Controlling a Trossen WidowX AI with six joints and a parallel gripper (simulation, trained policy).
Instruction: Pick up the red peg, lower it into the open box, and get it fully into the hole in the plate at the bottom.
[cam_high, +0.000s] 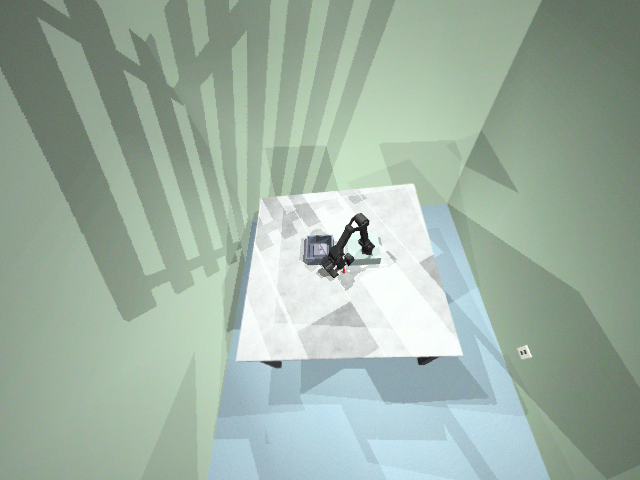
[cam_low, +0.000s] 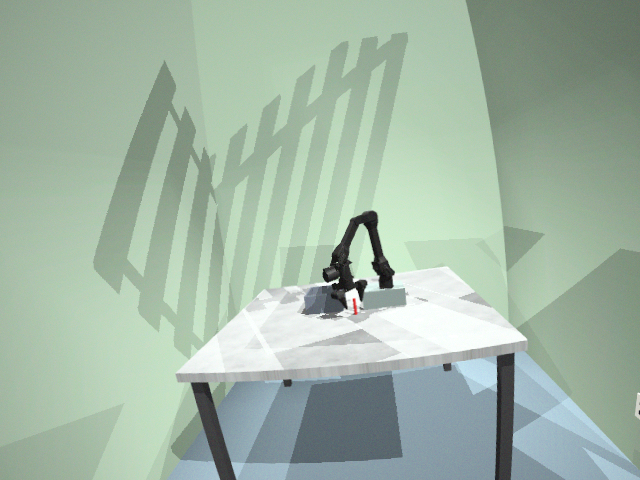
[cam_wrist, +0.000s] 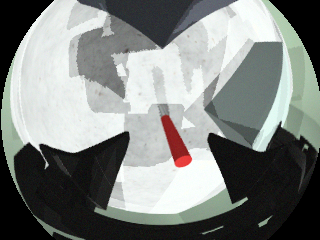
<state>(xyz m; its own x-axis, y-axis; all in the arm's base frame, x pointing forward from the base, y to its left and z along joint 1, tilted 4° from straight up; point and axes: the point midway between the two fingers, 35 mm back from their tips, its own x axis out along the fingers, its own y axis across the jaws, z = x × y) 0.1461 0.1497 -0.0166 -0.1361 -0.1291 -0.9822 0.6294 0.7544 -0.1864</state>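
My gripper tip is 1 cm above the red peg. Also, from my gripper tip: grey box 19 cm ahead, 13 cm to the right, 2 cm below; then plate 19 cm ahead, 13 cm to the right.
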